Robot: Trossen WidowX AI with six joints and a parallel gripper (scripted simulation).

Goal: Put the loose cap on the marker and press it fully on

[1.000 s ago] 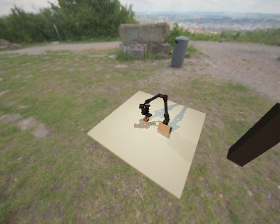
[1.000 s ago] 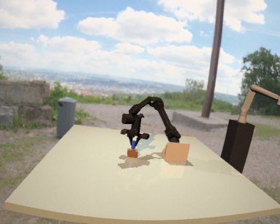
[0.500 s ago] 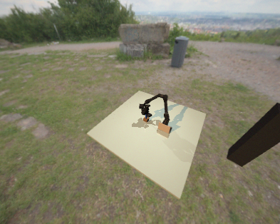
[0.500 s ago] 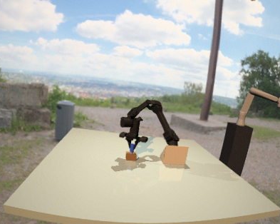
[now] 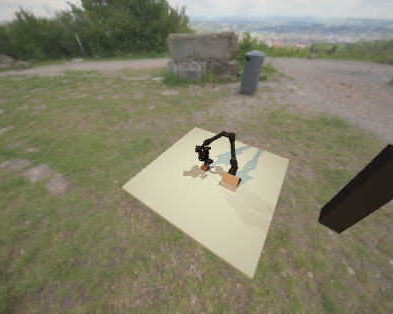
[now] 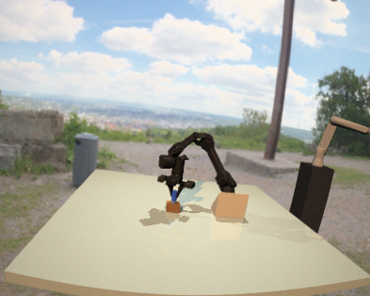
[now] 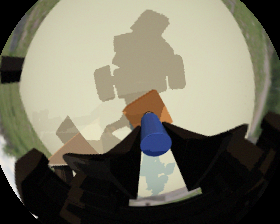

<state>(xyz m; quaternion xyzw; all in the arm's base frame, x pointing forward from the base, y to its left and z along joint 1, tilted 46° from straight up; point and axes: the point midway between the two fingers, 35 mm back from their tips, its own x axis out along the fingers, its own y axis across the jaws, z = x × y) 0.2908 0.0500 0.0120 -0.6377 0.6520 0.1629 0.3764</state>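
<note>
The blue cap lies 10 mm above my gripper tip. Also, from my gripper tip: orange holder block (50 mm below).
</note>
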